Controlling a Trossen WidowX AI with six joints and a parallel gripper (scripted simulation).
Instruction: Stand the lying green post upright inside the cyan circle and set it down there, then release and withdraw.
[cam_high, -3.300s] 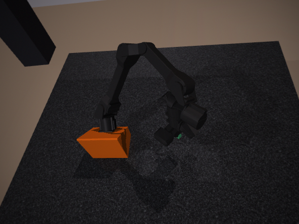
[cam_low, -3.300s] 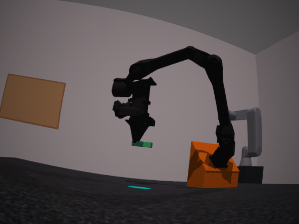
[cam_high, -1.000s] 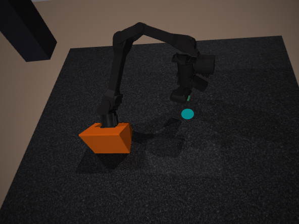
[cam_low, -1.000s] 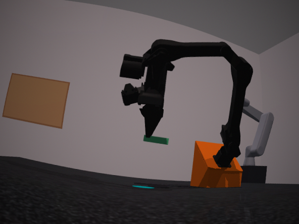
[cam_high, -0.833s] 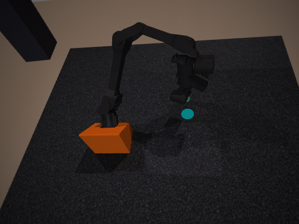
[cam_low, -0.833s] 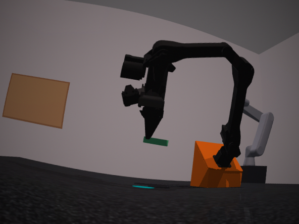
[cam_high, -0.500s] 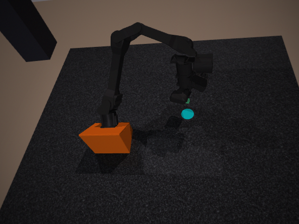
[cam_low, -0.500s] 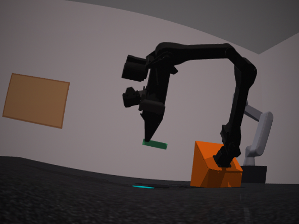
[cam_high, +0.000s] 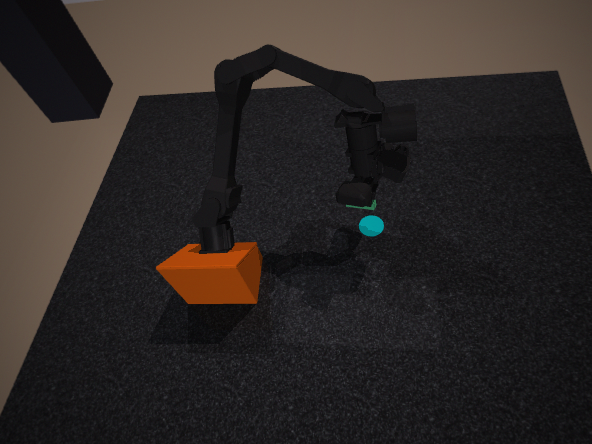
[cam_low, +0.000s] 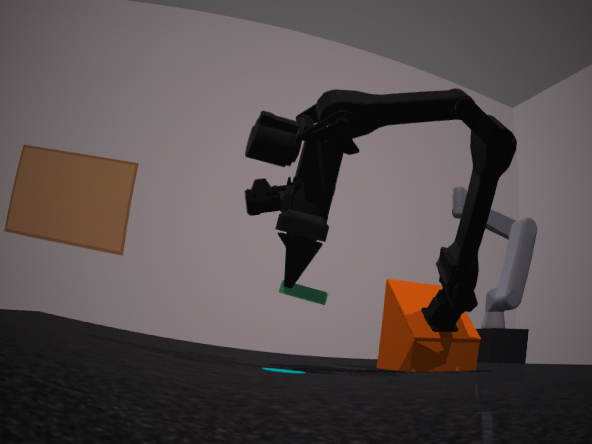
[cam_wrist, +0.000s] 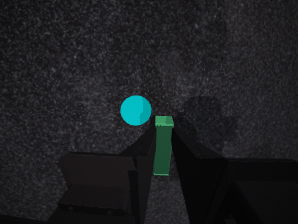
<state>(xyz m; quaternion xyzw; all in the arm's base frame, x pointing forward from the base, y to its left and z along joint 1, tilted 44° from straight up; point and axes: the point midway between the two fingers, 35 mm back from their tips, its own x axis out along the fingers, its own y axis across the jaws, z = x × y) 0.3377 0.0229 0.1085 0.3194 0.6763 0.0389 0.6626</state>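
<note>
Right now my gripper tip is 120 mm above the cyan circle and 20 mm to the right of it. Round my gripper tip: green post (20 mm behind, 10 mm to the left, 10 mm below).
</note>
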